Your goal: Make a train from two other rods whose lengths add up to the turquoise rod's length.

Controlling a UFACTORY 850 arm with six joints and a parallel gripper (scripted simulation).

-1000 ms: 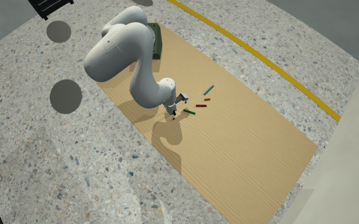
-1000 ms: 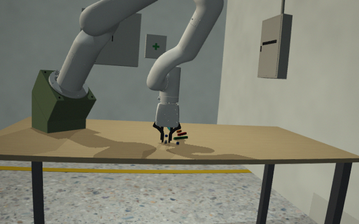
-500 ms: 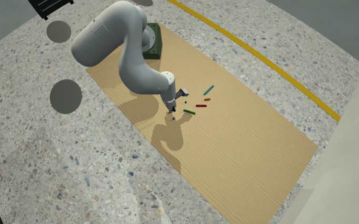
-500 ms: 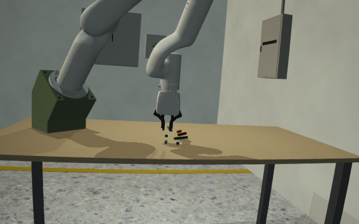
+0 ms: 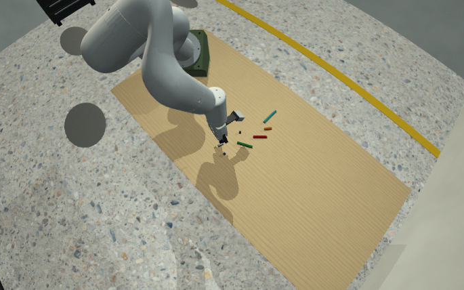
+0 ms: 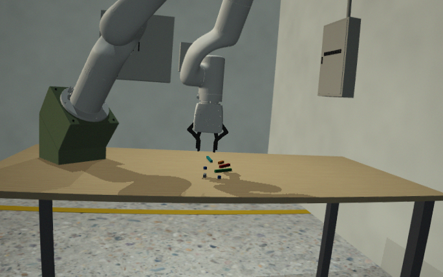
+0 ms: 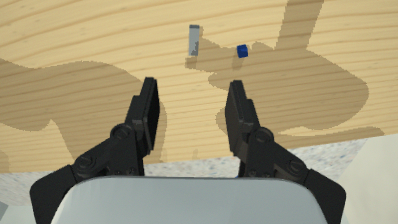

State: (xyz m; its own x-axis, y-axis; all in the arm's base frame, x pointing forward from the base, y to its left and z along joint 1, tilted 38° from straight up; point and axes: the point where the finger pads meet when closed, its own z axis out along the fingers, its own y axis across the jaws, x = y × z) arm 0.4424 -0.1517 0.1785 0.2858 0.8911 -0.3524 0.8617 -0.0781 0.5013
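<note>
Right now the red rod is 13 cm ahead of my hand, 16 cm to the left of it and 11 cm below it. Round my hand: grey rod: 11 cm below; green rod: 9 cm ahead, 8 cm to the left, 11 cm below; orange rod: 13 cm ahead, 23 cm to the left, 11 cm below.
</note>
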